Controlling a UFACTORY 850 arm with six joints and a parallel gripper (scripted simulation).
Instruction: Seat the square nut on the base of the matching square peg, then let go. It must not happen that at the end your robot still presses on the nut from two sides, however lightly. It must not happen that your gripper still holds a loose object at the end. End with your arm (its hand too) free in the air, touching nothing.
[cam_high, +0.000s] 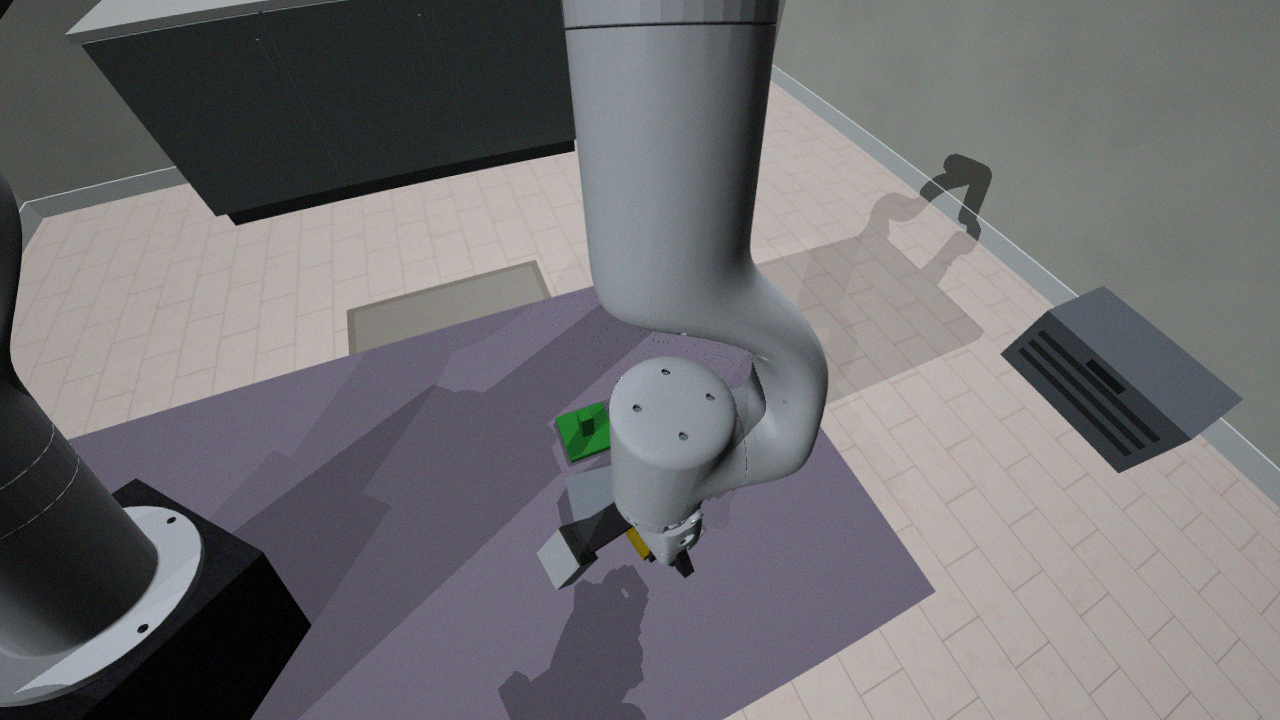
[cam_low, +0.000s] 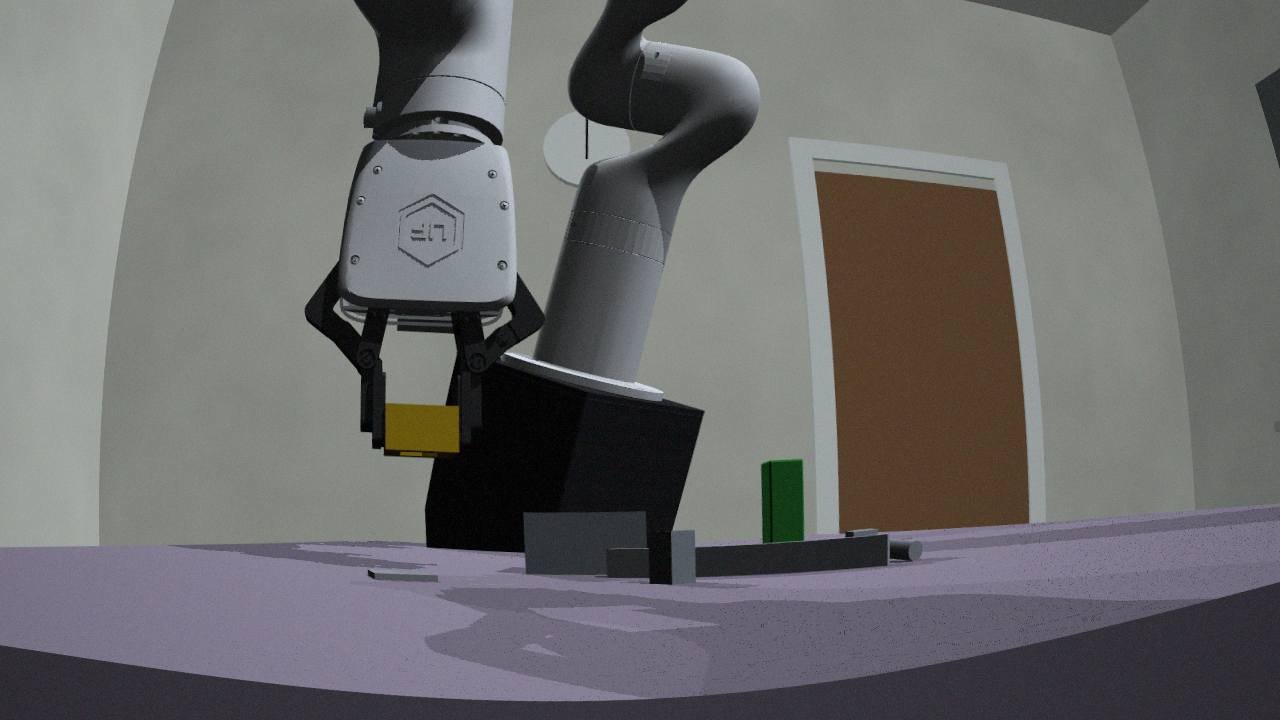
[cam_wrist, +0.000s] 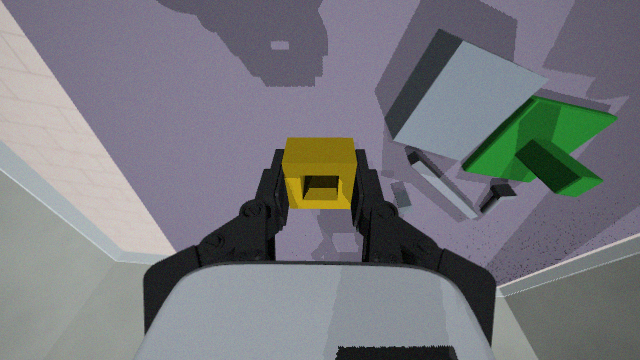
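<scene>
Right now the bolt is 60 mm ahead of my hand, 230 mm to the left of it and 80 mm below it. Also, from my hand: grey block: 40 mm behind, 90 mm to the left, 70 mm below; long grey bar: 60 mm ahead, 160 mm to the left, 80 mm below; thin grey plate: 70 mm ahead, 90 mm below.
</scene>
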